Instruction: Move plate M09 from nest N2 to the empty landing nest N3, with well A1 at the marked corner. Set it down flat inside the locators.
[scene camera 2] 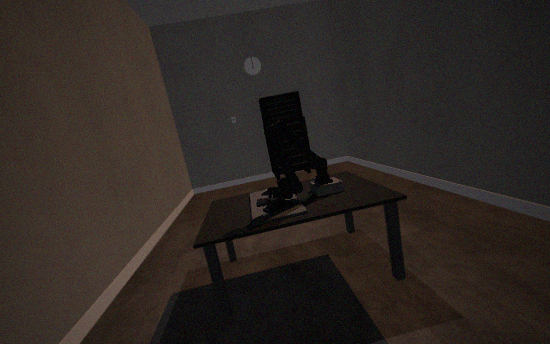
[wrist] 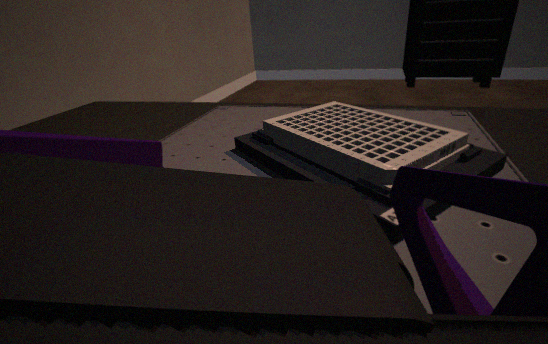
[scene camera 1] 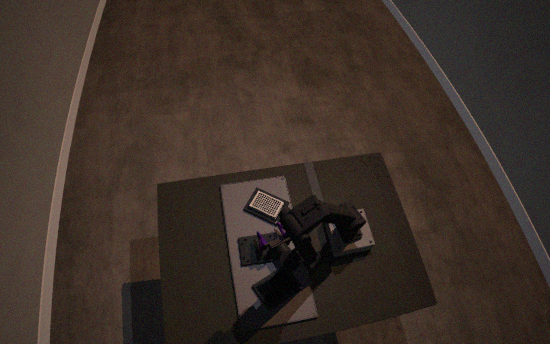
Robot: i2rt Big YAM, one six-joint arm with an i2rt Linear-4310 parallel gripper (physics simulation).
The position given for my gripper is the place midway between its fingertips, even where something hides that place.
In view: my gripper point(wrist: 283, 170) and a perforated plate point(wrist: 492, 251).
